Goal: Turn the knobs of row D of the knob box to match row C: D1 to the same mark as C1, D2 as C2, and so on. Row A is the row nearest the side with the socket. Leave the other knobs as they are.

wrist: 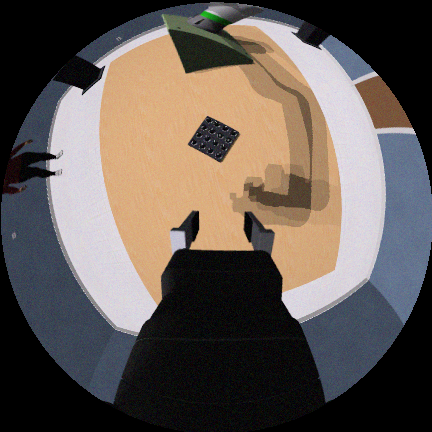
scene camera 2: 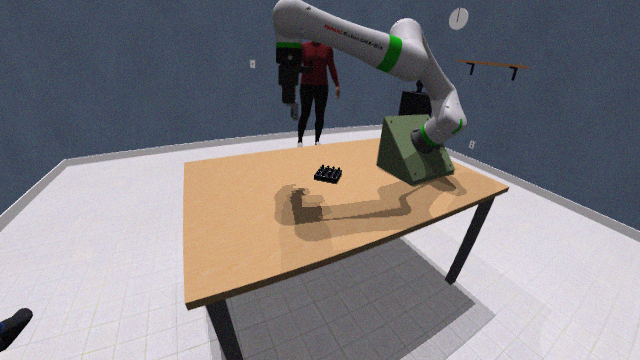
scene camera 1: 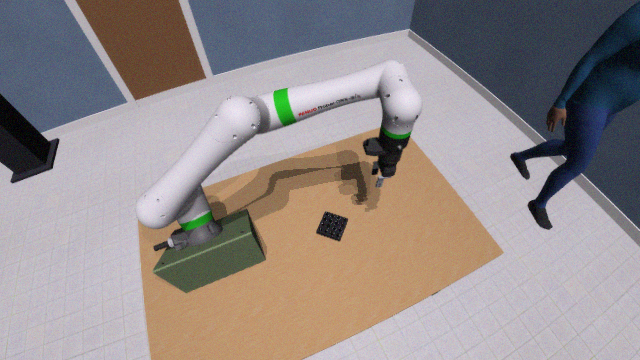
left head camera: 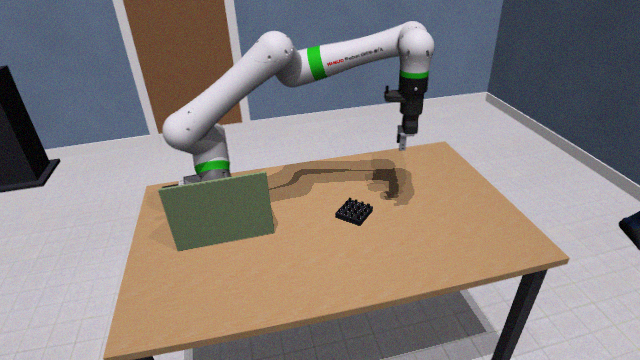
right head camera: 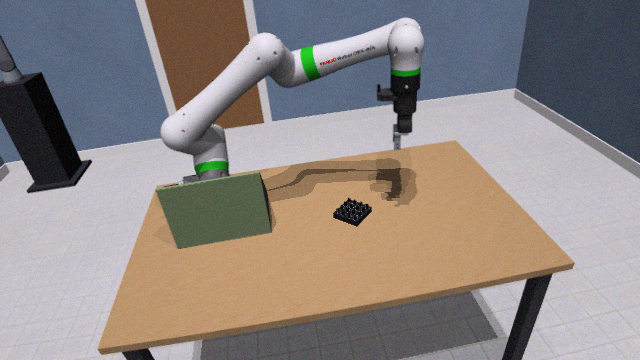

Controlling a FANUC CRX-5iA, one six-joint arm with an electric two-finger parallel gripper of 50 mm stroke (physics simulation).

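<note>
A small black knob box lies flat on the table, its knobs pointing up in a grid. It sits turned at an angle to the table edges. The row letters, the knob marks and the socket are too small to read in these views. My gripper points down, high above the table, well apart from the box. In the wrist view its two fingers stand wide apart with nothing between them, and the box shows beyond the fingertips.
The arm stands on a green wedge-shaped base on the wooden table. A person in blue is at the right in scene camera 1; a person in red stands behind the table in scene camera 2.
</note>
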